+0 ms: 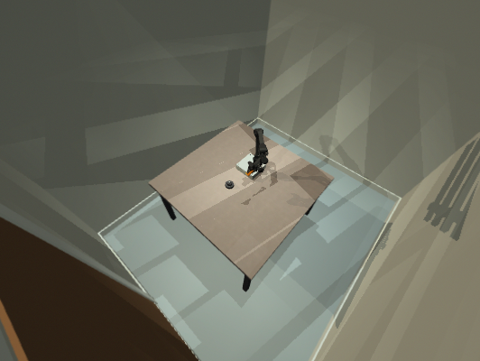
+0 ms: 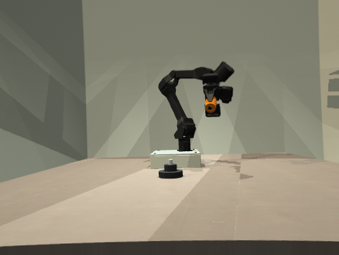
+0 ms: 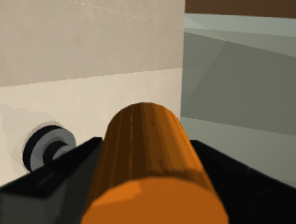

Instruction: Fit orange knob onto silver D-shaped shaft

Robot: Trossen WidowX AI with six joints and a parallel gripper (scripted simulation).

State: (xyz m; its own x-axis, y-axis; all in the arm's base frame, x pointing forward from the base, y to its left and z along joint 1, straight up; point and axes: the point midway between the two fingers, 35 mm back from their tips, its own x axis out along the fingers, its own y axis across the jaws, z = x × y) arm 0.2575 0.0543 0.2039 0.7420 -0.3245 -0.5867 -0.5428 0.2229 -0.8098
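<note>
Now: the orange knob 30 mm behind my gripper tip, 20 mm above it and 10 mm to the left of it. Round my gripper tip: round pedestal 210 mm below, 170 mm to the right, 40 mm ahead.
</note>
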